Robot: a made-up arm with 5 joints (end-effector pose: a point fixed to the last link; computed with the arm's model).
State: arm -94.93 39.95 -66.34 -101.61 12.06
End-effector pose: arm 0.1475 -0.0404 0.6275 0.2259 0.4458 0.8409 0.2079
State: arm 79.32 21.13 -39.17 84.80 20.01
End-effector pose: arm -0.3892 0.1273 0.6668 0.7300 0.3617 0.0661 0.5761
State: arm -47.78 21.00 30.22 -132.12 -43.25
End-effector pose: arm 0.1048 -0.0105 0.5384 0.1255 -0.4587 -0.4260 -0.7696
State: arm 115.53 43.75 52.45 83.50 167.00
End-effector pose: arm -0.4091 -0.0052 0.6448 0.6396 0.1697 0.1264 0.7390
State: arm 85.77 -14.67 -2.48 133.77 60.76
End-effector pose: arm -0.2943 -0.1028 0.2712 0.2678 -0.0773 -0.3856 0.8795
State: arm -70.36 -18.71 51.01 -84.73 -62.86
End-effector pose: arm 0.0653 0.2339 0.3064 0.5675 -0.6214 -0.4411 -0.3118
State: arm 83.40 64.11 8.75 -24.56 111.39
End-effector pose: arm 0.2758 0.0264 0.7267 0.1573 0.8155 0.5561 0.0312
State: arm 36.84 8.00 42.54 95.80 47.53
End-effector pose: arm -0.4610 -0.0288 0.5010 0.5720 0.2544 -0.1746 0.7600
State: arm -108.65 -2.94 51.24 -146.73 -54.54
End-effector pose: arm 0.0703 0.0027 0.5327 0.1360 0.6542 0.5658 0.4831
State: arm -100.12 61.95 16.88 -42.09 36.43
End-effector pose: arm 0.2640 0.0989 0.2553 0.6718 -0.3622 -0.5399 -0.3550
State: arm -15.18 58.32 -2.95 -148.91 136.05
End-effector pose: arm -0.0193 -0.1680 0.5514 0.2003 0.8403 -0.3199 -0.3893
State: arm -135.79 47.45 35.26 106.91 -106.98
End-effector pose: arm -0.3847 -0.0885 0.4384 0.5932 0.0200 -0.0327 0.8041
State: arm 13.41 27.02 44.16 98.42 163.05
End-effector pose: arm -0.4384 0.0634 0.4282 0.4391 -0.5490 0.5663 0.4302
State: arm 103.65 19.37 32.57 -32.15 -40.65
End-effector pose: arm -0.0049 -0.2559 0.7521 0.4516 0.6770 0.0984 -0.5728
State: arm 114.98 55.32 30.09 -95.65 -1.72
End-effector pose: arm 0.1722 -0.0983 0.3514 0.0665 0.3649 0.6921 -0.6192
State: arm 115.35 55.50 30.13 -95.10 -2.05
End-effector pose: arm 0.1732 -0.0999 0.3516 0.0678 0.3664 0.6915 -0.6189
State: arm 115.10 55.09 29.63 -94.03 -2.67
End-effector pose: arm 0.1769 -0.1029 0.3578 0.0810 0.3691 0.6849 -0.6230
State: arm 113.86 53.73 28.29 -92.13 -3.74
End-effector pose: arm 0.1846 -0.1073 0.3742 0.1130 0.3737 0.6681 -0.6334
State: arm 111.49 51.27 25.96 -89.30 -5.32
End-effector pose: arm 0.1960 -0.1111 0.4034 0.1663 0.3789 0.6381 -0.6494
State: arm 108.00 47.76 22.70 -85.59 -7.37
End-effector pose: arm 0.2085 -0.1100 0.4462 0.2394 0.3822 0.5921 -0.6679
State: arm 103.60 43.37 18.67 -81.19 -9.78
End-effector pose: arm 0.2184 -0.0984 0.5004 0.3269 0.3806 0.5297 -0.6838
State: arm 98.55 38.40 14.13 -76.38 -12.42
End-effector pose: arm 0.2216 -0.0723 0.5601 0.4214 0.3716 0.4529 -0.6923
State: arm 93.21 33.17 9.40 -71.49 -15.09
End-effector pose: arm 0.2153 -0.0312 0.6172 0.5140 0.3547 0.3671 -0.6894
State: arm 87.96 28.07 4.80 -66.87 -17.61
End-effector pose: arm 0.1996 0.0205 0.6634 0.5968 0.3313 0.2800 -0.6750
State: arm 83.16 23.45 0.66 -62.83 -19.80
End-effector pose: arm 0.1773 0.0747 0.6944 0.6646 0.3049 0.2000 -0.6521
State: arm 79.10 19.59 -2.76 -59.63 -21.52
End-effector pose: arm 0.1534 0.1232 0.7108 0.7154 0.2794 0.1340 -0.6262
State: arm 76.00 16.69 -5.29 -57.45 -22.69
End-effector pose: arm 0.1330 0.1603 0.7165 0.7496 0.2581 0.0862 -0.6034
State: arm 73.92 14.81 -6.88 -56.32 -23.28
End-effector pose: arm 0.1193 0.1840 0.7163 0.7694 0.2429 0.0575 -0.5880
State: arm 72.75 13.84 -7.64 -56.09 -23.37
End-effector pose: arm 0.1131 0.1956 0.7139 0.7782 0.2339 0.0451 -0.5811
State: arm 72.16 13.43 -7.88 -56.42 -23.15
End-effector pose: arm 0.1117 0.1997 0.7109 0.7806 0.2291 0.0430 -0.5800
